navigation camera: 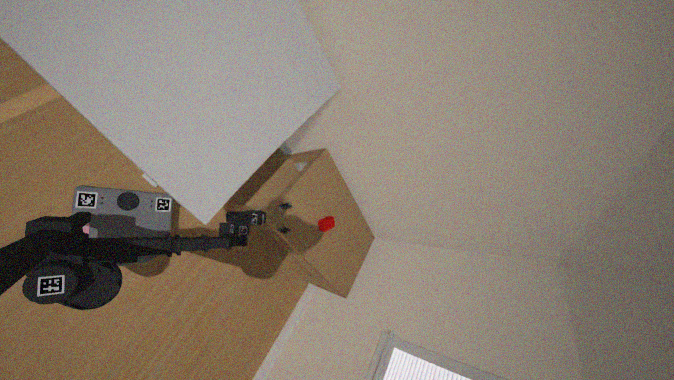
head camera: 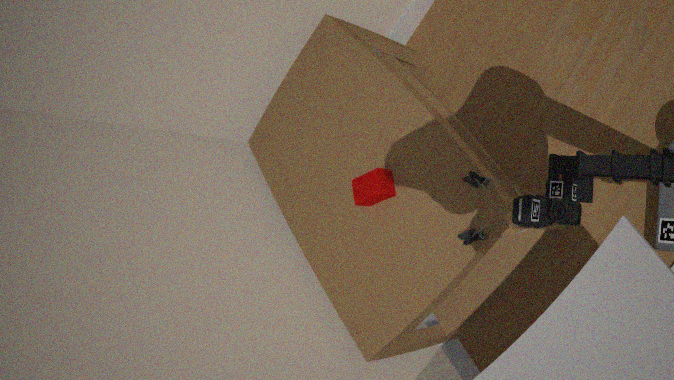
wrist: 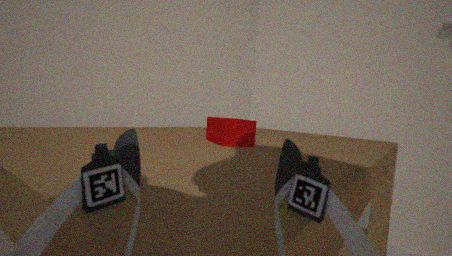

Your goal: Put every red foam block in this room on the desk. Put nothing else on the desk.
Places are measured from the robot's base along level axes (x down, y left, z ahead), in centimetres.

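Where they show: gripper, between the fingertips: [navigation camera: 290,218] [head camera: 461,207]; robot's base, origin of its link: [navigation camera: 128,200].
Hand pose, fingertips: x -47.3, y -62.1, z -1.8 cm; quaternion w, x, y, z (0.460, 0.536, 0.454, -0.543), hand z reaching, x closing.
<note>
Each offset is from my fingertips to the top centre of the thing. "spot": to the spot under its first point. Level surfaces: height alone.
A red foam block {dy -26.6, dx -2.2, dz -3.3 cm} [head camera: 374,187] [navigation camera: 326,223] [wrist: 231,132] rests on a brown wooden piece of furniture [head camera: 310,125] [navigation camera: 345,270] [wrist: 50,150] in the room's corner. My gripper [head camera: 474,208] [navigation camera: 284,218] [wrist: 210,154] is open, with nothing between its widely spaced fingers. It is over the near part of the wooden top, and the block lies beyond the fingertips, apart from them. In the wrist view the block shows between the two fingers, farther away. I cannot tell from these frames which piece of furniture is the desk.
A large white surface {dx -24.7 cm} [head camera: 600,310] [navigation camera: 200,90] has a corner close beside my wrist and base [navigation camera: 122,212]. Walls meet behind the wooden piece. Wooden floor {dx +47.3 cm} [head camera: 575,50] [navigation camera: 200,320] lies on the side away from the white surface. A window {spot: dy -49.9, dx -55.4, dz -79.3 cm} [navigation camera: 420,367] shows low in the navigation view.
</note>
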